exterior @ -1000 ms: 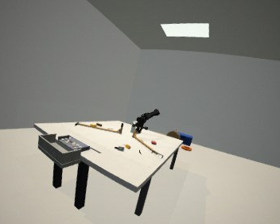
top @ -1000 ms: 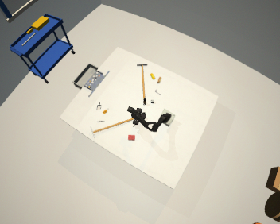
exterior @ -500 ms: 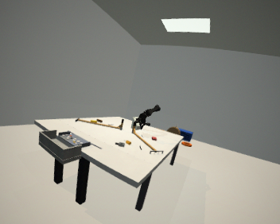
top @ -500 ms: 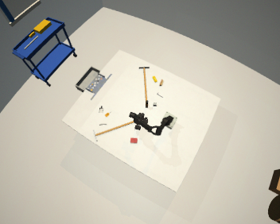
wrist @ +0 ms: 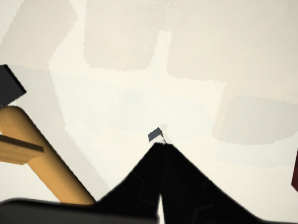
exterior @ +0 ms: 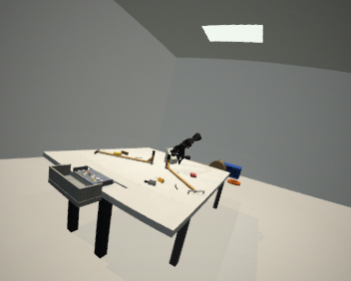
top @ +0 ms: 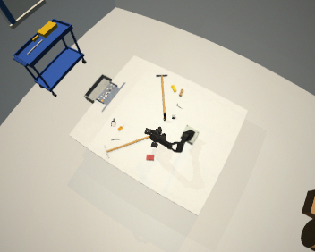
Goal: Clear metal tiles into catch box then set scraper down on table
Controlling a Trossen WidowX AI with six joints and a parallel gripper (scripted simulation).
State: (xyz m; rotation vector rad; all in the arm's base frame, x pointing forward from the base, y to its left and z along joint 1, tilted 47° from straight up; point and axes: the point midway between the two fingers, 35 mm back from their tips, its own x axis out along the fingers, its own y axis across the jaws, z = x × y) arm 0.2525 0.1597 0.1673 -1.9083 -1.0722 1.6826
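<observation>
Right now the long scraper is 23 cm ahead of my gripper tip, 50 cm to the right of it and 1 cm below it. From my gripper tip the other things lie so: red block (2 cm behind, 16 cm to the left, 6 cm below); then yellow piece (18 cm ahead, 67 cm to the right, 6 cm below); then long wooden-handled tool (20 cm ahead, 11 cm to the left, 1 cm below).
</observation>
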